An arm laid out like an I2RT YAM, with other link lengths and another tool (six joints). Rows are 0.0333 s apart.
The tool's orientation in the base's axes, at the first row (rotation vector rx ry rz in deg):
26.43 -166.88 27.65
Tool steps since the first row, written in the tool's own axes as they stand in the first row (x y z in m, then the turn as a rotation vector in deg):
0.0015 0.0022 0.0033 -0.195 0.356 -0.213
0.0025 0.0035 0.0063 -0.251 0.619 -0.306
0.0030 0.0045 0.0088 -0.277 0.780 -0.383
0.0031 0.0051 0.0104 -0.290 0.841 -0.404
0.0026 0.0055 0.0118 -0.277 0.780 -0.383
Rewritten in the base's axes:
-0.0025 0.0005 -0.0034 0.089 0.446 0.058
-0.0041 0.0003 -0.0064 0.066 0.729 0.058
-0.0052 0.0003 -0.0089 0.046 0.908 0.078
-0.0056 0.0002 -0.0106 0.041 0.973 0.077
-0.0054 0.0003 -0.0121 0.046 0.908 0.078

